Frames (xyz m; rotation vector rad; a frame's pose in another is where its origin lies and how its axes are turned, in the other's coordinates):
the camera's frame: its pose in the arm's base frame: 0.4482 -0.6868 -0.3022 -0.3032 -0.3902 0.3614
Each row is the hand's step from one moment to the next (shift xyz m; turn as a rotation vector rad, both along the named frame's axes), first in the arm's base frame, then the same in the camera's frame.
Working: the arm's base frame: its pose in the camera's frame: -0.0198 0.6324 0.6029 0.3032 0.3902 -0.3614

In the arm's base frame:
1: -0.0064 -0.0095 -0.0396 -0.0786 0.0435 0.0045
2: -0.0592 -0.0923 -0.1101 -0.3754 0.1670 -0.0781
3: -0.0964 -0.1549 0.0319 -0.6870 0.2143 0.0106
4: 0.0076 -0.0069 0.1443 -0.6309 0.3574 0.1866
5: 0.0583 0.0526 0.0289 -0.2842 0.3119 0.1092
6: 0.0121 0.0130 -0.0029 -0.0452 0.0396 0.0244
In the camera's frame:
1: -0.0217 0.0073 -0.0343 -0.0492 0.0594 0.0463
2: -0.1222 -0.0268 -0.0922 -0.2822 0.2824 0.1247
3: -0.1346 -0.1223 0.0351 -0.5045 0.3811 0.3438
4: 0.0490 -0.0592 0.1225 -0.3442 0.4309 0.5064
5: 0.0802 0.0203 0.0124 -0.0874 0.3198 0.2829
6: 0.0147 0.0092 -0.0048 -0.0157 0.0395 0.0490

